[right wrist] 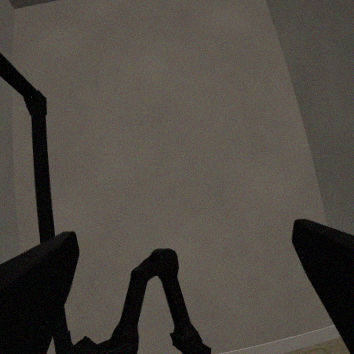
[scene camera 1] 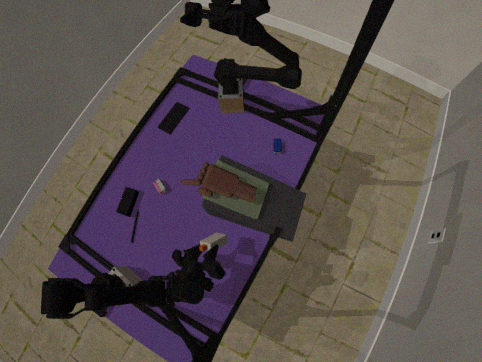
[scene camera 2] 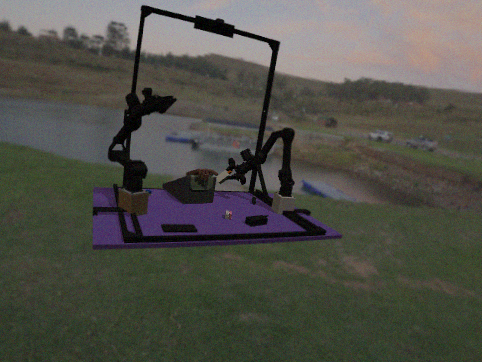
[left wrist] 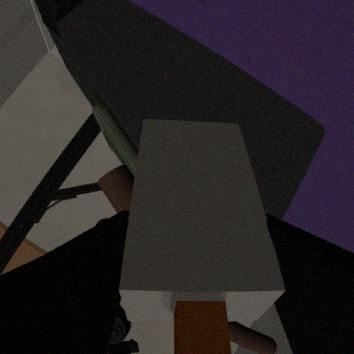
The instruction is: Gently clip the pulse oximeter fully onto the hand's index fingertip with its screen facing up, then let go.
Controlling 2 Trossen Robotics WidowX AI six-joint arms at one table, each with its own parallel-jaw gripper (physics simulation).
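Frame: origin at the left arm's base, x down, y right, z back, level; millimetres.
Where they show: left gripper, fingertip midpoint: (scene camera 1: 211, 243) (scene camera 2: 224, 176) (left wrist: 194, 223); right gripper, fingertip midpoint: (right wrist: 186, 236) (scene camera 1: 194, 22) (scene camera 2: 174, 97); left arm's base, origin of the base link: (scene camera 1: 115, 286) (scene camera 2: 285, 195); right arm's base, origin of the base link: (scene camera 1: 230, 87) (scene camera 2: 134, 190).
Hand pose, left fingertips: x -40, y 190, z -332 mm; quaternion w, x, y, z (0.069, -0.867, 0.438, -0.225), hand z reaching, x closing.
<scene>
Things, the pixels of their top centre, and the offset from my left fingertips. "spot": a spot on its surface instead. Level surfaces: height alone.
- pale grey pulse oximeter, middle of its top: (left wrist: 130, 327) (scene camera 1: 209, 242) (scene camera 2: 225, 169) dx -44, dy -1, dz -2 mm
- green pad, surface spot: (scene camera 1: 259, 210) spot: dx +45, dy +56, dz -184 mm
- purple mat, its level: dx +145 mm
- blue item, middle of its top: (scene camera 1: 277, 144) dx +112, dy -42, dz -459 mm
- pink-and-white item, middle of its top: (scene camera 1: 158, 185) dx +113, dy -330, dz -48 mm
- black box, middle of its top: (scene camera 1: 125, 200) (scene camera 2: 257, 217) dx +110, dy -401, dz +83 mm
- black slab, middle of its top: (scene camera 2: 179, 227) (scene camera 1: 173, 117) dx +137, dy -502, dz -324 mm
- thin black stick, middle of its top: (scene camera 1: 134, 225) dx +136, dy -318, dz +137 mm
The brown hand (scene camera 1: 220, 181) (scene camera 2: 202, 172) lies on a green pad, its index finger (scene camera 1: 190, 182) pointing left in scene camera 1. Two brown parts of the hand show beside and below the oximeter in the left wrist view. My left gripper (scene camera 1: 204, 252) (scene camera 2: 231, 173) is shut on the pale grey pulse oximeter (scene camera 1: 214, 241) (scene camera 2: 223, 177) (left wrist: 195, 205), which has an orange part at its near end. It holds it raised, below the hand in scene camera 1 and apart from the fingertip. The screen cannot be made out. My right gripper (scene camera 2: 172, 101) (right wrist: 186, 236) is open and empty, high up.
A dark grey wedge (scene camera 1: 287, 212) (scene camera 2: 194, 195) carries the green pad (scene camera 1: 259, 210). On the purple mat (scene camera 1: 145, 150) lie a blue item (scene camera 1: 277, 145), a pink-and-white item (scene camera 1: 159, 186), a black box (scene camera 1: 128, 202), a black slab (scene camera 1: 173, 118) and a thin black stick (scene camera 1: 135, 227). A black frame surrounds them.
</scene>
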